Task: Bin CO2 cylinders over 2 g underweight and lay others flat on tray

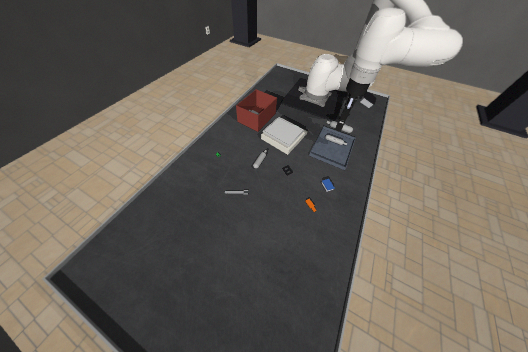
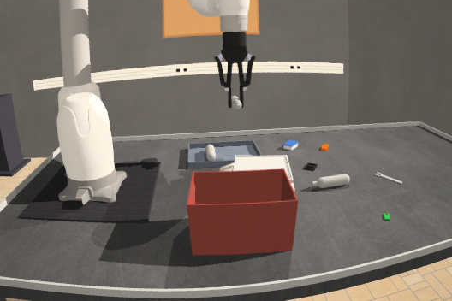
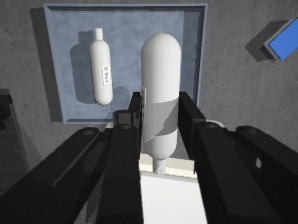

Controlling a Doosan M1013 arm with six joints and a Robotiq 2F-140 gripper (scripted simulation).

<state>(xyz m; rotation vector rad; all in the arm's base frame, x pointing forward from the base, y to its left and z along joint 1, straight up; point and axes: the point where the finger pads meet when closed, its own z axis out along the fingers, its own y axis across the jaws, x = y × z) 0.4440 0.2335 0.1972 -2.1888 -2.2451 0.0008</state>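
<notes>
Now: hand 20 cm above the blue-grey tray, 4 cm past it and 1 cm to the right of it. From my hand the other things lie so: scale: 25 cm to the right, 17 cm below, 3 cm ahead; then blue block: 21 cm ahead, 19 cm below, 6 cm to the left; then black part: 23 cm ahead, 20 cm below, 13 cm to the right.
</notes>
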